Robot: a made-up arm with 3 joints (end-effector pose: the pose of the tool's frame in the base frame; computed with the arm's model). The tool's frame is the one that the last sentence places. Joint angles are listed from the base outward.
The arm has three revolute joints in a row. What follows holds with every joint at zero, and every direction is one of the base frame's.
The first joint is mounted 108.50 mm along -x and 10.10 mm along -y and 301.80 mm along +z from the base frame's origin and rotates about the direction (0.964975, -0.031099, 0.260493).
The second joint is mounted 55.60 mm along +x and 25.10 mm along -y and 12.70 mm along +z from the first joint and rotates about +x.
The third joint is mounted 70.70 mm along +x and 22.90 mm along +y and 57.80 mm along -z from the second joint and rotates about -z.
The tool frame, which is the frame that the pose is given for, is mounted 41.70 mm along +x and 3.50 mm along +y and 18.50 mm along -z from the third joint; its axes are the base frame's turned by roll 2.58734, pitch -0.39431 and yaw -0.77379 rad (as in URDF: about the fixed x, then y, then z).
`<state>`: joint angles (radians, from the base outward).
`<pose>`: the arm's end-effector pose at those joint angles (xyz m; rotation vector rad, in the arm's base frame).
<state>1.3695 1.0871 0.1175</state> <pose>0.0351 0.0429 0.3890 -1.5085 0.1395 0.9364</pose>
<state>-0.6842 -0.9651 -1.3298</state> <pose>0.0078 -0.1234 0.2720 1.0854 0.5750 -0.0780</pose>
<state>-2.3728 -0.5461 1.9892</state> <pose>-0.0394 -0.0085 0.4285 -1.2501 -0.9528 2.2823</pose>
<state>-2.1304 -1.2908 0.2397</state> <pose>0.0151 -0.0246 0.4502 -1.0433 0.0294 0.6443</pose>
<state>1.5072 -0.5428 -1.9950</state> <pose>-0.0225 0.0945 0.3064 -1.7556 -1.1490 -1.5161</pose>
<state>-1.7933 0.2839 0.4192</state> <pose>0.0249 -0.1134 0.3509 0.4631 -1.2508 0.7002</pose>
